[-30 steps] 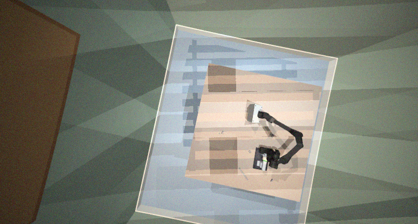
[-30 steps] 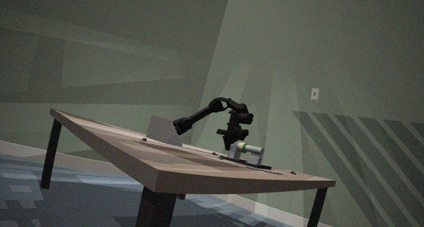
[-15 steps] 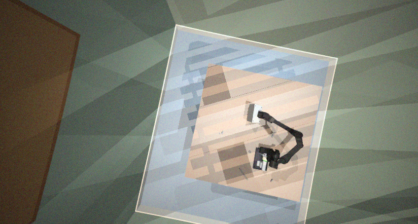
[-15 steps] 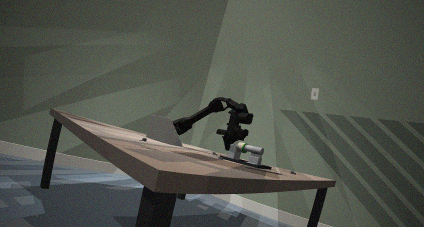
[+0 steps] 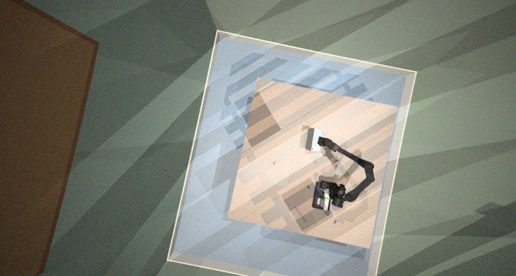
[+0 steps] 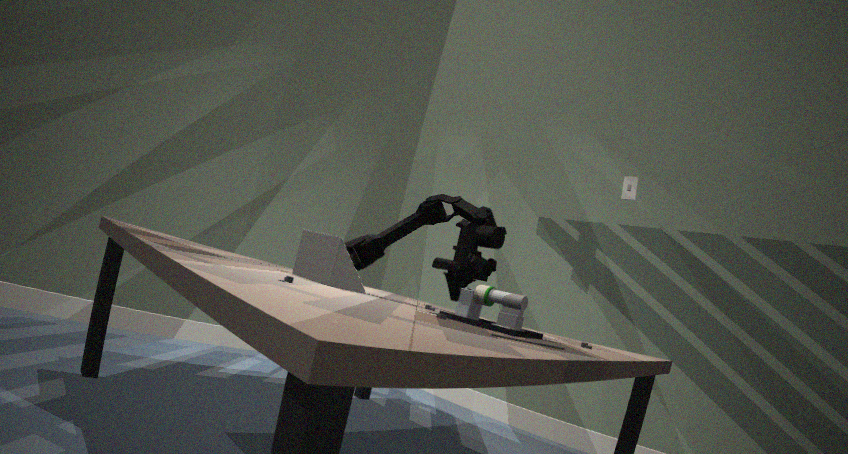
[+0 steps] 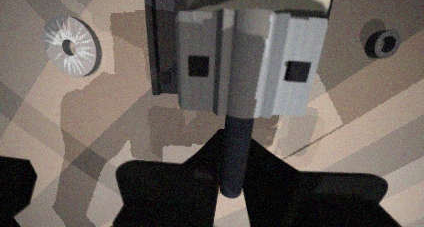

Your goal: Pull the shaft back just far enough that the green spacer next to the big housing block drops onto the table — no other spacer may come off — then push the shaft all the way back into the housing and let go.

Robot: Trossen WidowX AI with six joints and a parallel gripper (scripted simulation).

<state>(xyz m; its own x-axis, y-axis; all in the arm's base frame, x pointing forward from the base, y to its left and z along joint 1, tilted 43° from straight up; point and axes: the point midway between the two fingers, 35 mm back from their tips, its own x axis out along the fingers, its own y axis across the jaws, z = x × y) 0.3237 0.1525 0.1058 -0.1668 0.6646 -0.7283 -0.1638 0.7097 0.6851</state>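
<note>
Now: gripper tip 5 cm short of the dark shaft, 1 cm to the right of it and 3 cm below it. Also, from my gripper tip: green spacer: 11 cm ahead, 2 cm to the left, 3 cm above.
</note>
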